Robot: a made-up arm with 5 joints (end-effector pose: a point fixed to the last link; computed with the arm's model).
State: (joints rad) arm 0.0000 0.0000 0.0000 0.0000 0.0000
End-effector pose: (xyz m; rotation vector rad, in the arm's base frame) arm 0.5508 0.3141 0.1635 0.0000 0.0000 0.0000
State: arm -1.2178 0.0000 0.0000 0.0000 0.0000
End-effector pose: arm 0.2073 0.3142 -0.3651 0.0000 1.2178 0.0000
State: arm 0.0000 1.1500 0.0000 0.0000 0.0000
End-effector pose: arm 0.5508 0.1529 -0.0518 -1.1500 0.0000 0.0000
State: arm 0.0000 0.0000 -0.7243 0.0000 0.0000
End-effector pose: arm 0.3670 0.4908 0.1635 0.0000 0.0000 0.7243
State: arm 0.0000 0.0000 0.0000 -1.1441 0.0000
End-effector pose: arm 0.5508 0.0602 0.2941 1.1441 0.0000 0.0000
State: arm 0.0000 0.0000 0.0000 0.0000 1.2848
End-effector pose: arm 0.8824 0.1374 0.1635 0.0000 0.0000 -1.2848
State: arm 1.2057 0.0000 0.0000 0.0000 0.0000
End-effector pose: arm 0.1798 0.3141 0.6664 0.0000 -1.2057 0.0000
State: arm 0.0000 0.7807 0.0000 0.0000 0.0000
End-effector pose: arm 0.5508 0.2309 -0.0053 -0.7807 0.0000 0.0000
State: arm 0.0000 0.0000 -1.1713 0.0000 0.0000
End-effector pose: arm 0.2100 0.5194 0.1635 0.0000 0.0000 1.1713
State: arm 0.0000 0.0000 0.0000 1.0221 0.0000
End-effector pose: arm 0.5508 0.3174 -0.0944 -1.0221 0.0000 0.0000
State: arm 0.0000 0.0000 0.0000 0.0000 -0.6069
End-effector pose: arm 0.3825 0.2316 0.1635 0.0000 0.0000 0.6069
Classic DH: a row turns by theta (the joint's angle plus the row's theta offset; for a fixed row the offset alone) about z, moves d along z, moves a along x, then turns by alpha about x. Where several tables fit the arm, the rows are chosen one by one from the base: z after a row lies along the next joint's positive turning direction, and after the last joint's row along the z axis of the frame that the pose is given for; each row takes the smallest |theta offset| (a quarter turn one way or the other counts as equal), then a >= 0, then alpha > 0; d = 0 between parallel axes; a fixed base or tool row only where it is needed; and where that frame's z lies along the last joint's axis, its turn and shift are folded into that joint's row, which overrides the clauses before.
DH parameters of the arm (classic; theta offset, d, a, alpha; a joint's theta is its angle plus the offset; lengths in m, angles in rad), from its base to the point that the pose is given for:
base (fixed): 0 0.1455 0 1.5708
joint 1: 1.5708 -0.0674 0.0348 -1.5708
joint 2: 1.5708 -0.2257 0.0925 -1.5708
joint 3: 0 0.1487 -0.0741 1.5708
joint 4: 0 -0.3728 -0.0816 -1.5708
joint 5: -0.1527 0 0.3136 3.1416
tool (fixed): -1.7235 0.1319 0 0

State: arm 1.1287 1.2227 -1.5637 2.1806 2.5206
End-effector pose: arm 0.5520 0.3263 -0.0929 -0.2101 -2.8718 0.8626
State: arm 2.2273 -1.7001 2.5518 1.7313 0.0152
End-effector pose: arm 0.0391 0.4738 0.1282 -0.2562 0.3146 0.0997
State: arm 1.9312 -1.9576 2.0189 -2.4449 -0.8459
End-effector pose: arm -0.1717 0.2116 0.0534 -2.4193 0.6695 0.6631
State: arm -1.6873 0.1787 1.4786 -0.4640 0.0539
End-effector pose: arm 0.1096 -0.1571 -0.1994 -0.9579 0.9014 -1.1917
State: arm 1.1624 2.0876 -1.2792 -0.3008 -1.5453
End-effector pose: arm 0.1937 -0.0260 0.5660 -0.7541 1.3356 0.8968
